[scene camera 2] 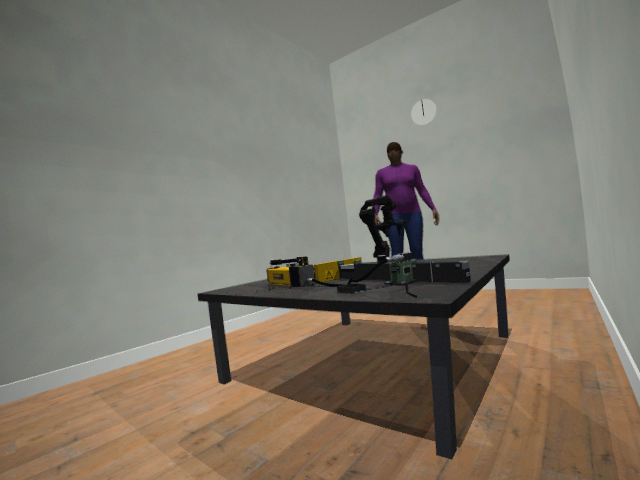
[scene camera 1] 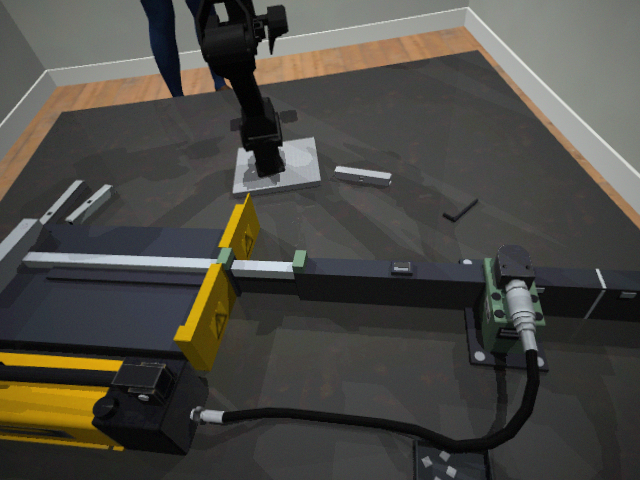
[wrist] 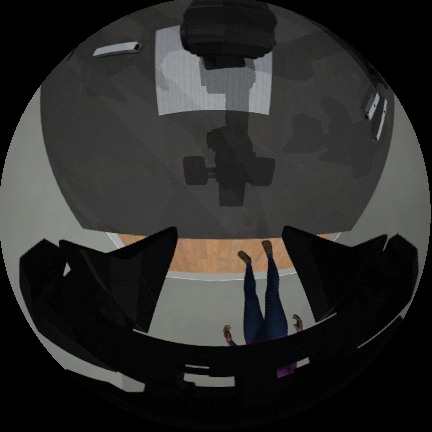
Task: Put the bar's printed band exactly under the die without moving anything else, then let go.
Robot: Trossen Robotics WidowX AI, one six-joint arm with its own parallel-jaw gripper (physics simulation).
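Places are measured from the arm's base along level axes (x ahead, y left, z up), in metres.
Where they show: gripper, between the fingertips: [scene camera 2: 393, 236] [wrist: 231, 232]; arm's base, origin of its link: [scene camera 1: 270, 167] [wrist: 222, 52].
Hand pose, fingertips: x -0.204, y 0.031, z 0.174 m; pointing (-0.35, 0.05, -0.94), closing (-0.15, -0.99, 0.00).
Things, the pixels of their top centre, and the offset from my fingertips. "spot": a spot on its surface instead.
- green block, a spot on its surface: [scene camera 1: 299, 261] spot: dy -0.032, dx +0.589, dz -0.090 m
- green head, a spot on its surface: [scene camera 1: 491, 330] spot: dy +0.193, dx +0.775, dz -0.120 m
- black hose, a spot on its surface: [scene camera 1: 336, 417] spot: dy -0.042, dx +0.806, dz -0.171 m
- yellow unit, a spot on its surface: [scene camera 1: 51, 408] spot: dy -0.387, dx +0.710, dz -0.099 m
- hex key, centre of its top: [scene camera 1: 460, 206] dy +0.309, dx +0.485, dz -0.177 m
A long pale bar [scene camera 1: 129, 261] runs from the left, through the gap in the yellow guards, to a green block [scene camera 1: 299, 261] at the end of a dark beam. I cannot make out a printed band on it. A green head [scene camera 1: 491, 330] with a black cap stands over the dark beam [scene camera 1: 361, 284] at the right; the die does not show clearly. The green head [scene camera 2: 402, 271] also shows in scene camera 2. My gripper [scene camera 1: 271, 47] [wrist: 231, 232] is open and empty, raised high behind the arm's base, far from the bar and the green head.
Yellow guards [scene camera 1: 209, 317] [scene camera 2: 326, 271] stand beside the bar. A black hose [scene camera 1: 336, 417] joins the yellow unit [scene camera 1: 51, 408] to the head. Short channel pieces [scene camera 1: 362, 176] [wrist: 117, 49], a hex key [scene camera 1: 461, 210] and a tray of chips [scene camera 1: 418, 459] lie around. A person [scene camera 2: 400, 191] stands behind the table.
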